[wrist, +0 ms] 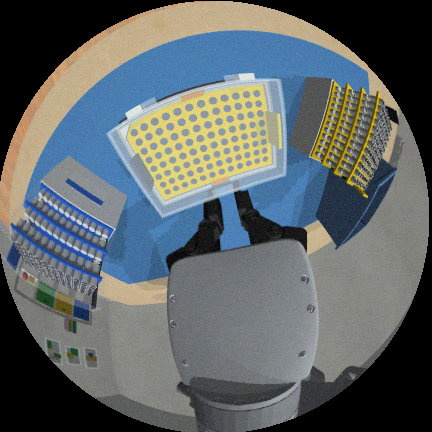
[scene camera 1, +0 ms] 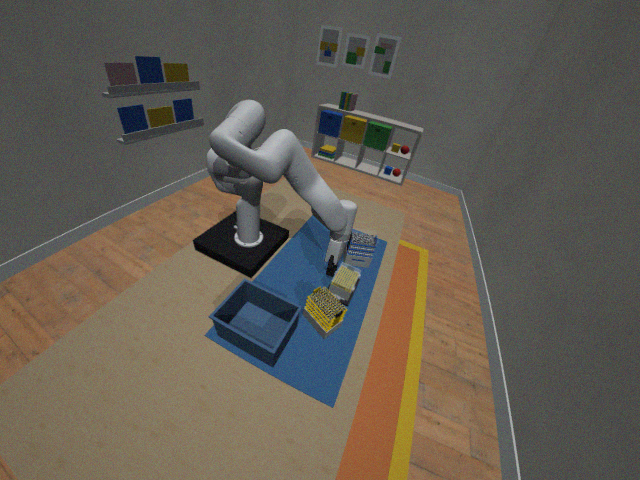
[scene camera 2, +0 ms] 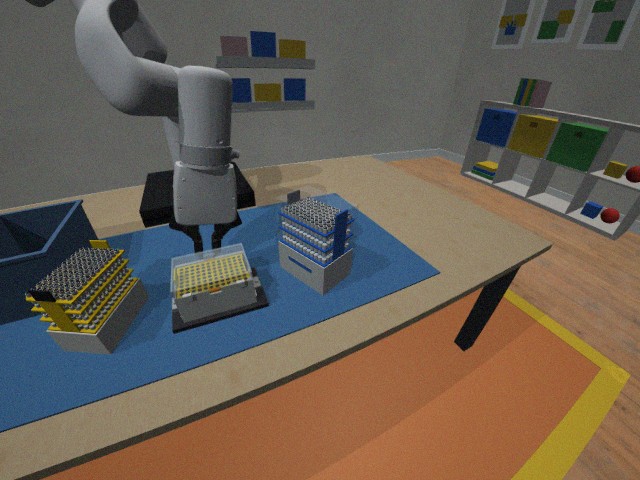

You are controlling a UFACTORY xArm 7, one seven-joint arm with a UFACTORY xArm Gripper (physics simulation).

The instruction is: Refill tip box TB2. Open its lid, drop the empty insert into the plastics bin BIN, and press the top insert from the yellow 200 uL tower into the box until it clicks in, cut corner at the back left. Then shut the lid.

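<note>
Tip box TB2 (scene camera 1: pixel 343 289) (scene camera 2: pixel 217 304) (wrist: pixel 205 140) sits on a dark base, its clear lid (scene camera 2: pixel 206 254) (wrist: pixel 280 165) shut over a yellow insert with empty holes. The yellow tower (scene camera 1: pixel 324 312) (scene camera 2: pixel 111 304) (wrist: pixel 345 130) holds several stacked inserts filled with tips. The blue bin BIN (scene camera 1: pixel 242 343) (scene camera 2: pixel 77 222) (wrist: pixel 335 215) stands beyond that tower; its inside looks empty in scene camera 1. My gripper (scene camera 1: pixel 331 269) (scene camera 2: pixel 207 248) (wrist: pixel 225 192) points down at the box's robot-side edge, close to the lid's tab. The fingers stand narrowly apart, with blue mat showing between them; contact with the tab cannot be made out.
A blue-trimmed tower (scene camera 1: pixel 361 253) (scene camera 2: pixel 316 263) (wrist: pixel 65 225) of tips stands on the other side of the box from the yellow tower. Everything rests on a blue mat (scene camera 1: pixel 310 372) (scene camera 2: pixel 382 273) (wrist: pixel 215 55). The arm's black base (scene camera 1: pixel 214 246) is behind.
</note>
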